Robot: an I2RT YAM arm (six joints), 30 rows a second.
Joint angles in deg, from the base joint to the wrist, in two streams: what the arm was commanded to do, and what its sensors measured. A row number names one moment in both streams.
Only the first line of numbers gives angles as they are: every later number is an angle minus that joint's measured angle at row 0.
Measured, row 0:
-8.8, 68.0, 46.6, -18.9, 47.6, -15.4
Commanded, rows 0 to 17:
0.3, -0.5, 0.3, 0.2, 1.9, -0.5
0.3, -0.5, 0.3, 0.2, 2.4, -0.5
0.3, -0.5, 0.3, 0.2, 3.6, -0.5
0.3, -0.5, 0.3, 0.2, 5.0, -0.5
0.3, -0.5, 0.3, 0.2, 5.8, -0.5
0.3, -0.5, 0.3, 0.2, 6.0, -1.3
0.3, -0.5, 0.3, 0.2, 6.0, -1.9
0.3, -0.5, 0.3, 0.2, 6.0, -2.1
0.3, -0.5, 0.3, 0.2, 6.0, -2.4
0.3, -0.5, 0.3, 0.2, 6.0, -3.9
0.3, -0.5, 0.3, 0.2, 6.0, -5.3
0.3, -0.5, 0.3, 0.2, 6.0, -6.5
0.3, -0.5, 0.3, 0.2, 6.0, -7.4
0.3, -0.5, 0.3, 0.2, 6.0, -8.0
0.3, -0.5, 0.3, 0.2, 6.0, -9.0
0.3, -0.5, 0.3, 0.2, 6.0, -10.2
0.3, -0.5, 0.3, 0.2, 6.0, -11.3
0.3, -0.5, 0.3, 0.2, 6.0, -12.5
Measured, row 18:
0.0, 0.0, 0.0, -0.1, 4.4, -7.7
